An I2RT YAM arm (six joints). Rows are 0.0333 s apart.
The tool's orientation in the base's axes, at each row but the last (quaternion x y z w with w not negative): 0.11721, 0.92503, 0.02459, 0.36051; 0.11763, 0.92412, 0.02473, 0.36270; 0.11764, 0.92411, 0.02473, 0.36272; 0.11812, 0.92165, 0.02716, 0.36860; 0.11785, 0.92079, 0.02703, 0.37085; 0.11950, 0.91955, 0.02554, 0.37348; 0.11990, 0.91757, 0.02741, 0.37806; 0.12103, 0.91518, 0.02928, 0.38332; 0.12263, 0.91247, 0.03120, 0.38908
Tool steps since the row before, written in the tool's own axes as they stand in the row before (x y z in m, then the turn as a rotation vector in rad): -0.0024, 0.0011, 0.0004, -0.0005, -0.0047, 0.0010; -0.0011, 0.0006, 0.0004, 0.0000, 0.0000, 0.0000; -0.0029, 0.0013, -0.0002, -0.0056, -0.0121, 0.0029; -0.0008, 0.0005, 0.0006, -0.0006, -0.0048, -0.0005; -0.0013, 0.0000, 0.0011, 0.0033, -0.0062, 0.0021; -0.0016, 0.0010, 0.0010, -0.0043, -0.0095, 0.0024; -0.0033, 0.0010, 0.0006, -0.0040, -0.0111, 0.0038; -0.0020, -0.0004, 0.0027, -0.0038, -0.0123, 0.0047; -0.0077, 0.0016, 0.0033, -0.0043, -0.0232, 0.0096
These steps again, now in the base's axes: 0.0022, 0.0005, 0.0014, 0.0001, -0.0047, -0.0010; 0.0012, 0.0003, 0.0005, 0.0000, 0.0000, 0.0000; 0.0022, 0.0006, 0.0022, 0.0035, -0.0132, 0.0000; 0.0011, 0.0003, 0.0002, -0.0009, -0.0048, 0.0001; 0.0017, -0.0003, 0.0001, -0.0021, -0.0053, -0.0046; 0.0020, 0.0005, 0.0005, 0.0027, -0.0103, -0.0001; 0.0029, 0.0002, 0.0020, 0.0032, -0.0119, -0.0015; 0.0032, -0.0010, -0.0006, 0.0035, -0.0130, -0.0025; 0.0078, -0.0005, 0.0034, 0.0051, -0.0239, -0.0072
